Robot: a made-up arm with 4 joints.
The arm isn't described. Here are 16 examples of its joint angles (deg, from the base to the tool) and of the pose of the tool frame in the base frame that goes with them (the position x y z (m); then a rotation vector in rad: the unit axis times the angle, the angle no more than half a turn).
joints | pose
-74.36 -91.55 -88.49 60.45 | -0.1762 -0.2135 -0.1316 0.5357 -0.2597 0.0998
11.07 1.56 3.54 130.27 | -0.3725 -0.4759 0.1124 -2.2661 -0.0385 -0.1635
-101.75 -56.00 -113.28 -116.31 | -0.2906 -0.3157 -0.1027 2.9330 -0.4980 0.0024
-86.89 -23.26 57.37 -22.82 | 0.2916 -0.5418 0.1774 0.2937 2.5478 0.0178
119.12 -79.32 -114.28 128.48 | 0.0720 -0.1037 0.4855 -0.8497 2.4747 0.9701
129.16 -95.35 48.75 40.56 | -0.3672 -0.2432 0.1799 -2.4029 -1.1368 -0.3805
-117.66 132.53 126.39 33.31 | 0.3929 -0.0840 0.5055 -0.3606 -1.6590 2.1893
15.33 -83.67 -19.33 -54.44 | 0.2834 -0.4763 0.2314 0.7951 0.2471 1.5952
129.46 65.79 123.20 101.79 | 0.0229 -0.4252 -0.2372 -0.7840 -0.5830 0.3502
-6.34 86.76 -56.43 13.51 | -0.4767 0.0556 0.0540 -0.9982 -0.5458 -1.4268
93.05 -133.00 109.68 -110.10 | -0.2724 0.2174 0.2943 -0.3881 -0.2331 -0.3054
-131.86 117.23 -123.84 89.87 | 0.1219 -0.1132 0.6230 2.4832 1.0125 -1.1665
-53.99 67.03 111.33 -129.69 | -0.0453 -0.4013 0.6747 -0.5860 0.2440 2.6758
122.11 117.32 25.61 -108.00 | 0.0668 0.2574 -0.2358 -1.8766 1.0341 -0.4292
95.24 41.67 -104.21 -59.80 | 0.2906 -0.4651 -0.1957 0.2999 2.8451 -0.4428
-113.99 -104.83 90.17 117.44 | 0.1720 -0.0684 -0.1609 0.5825 -1.0599 2.7394
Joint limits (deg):
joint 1: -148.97..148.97
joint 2: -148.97..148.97
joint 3: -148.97..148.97
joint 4: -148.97..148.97
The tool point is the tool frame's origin. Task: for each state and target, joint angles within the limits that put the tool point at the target. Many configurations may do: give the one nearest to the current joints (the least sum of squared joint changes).
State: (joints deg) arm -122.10 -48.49 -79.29 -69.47
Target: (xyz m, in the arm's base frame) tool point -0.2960 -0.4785 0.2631
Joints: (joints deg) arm -147.22 -47.77 -91.02 -76.41
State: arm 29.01 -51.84 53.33 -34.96
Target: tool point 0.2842 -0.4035 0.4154
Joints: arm -6.77 -60.04 67.73 -62.83
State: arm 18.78 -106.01 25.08 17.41
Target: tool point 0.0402 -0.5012 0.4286
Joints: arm 24.69 -61.63 29.36 -9.76
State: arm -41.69 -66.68 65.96 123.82
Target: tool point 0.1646 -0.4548 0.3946
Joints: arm -18.51 -41.62 78.72 143.16
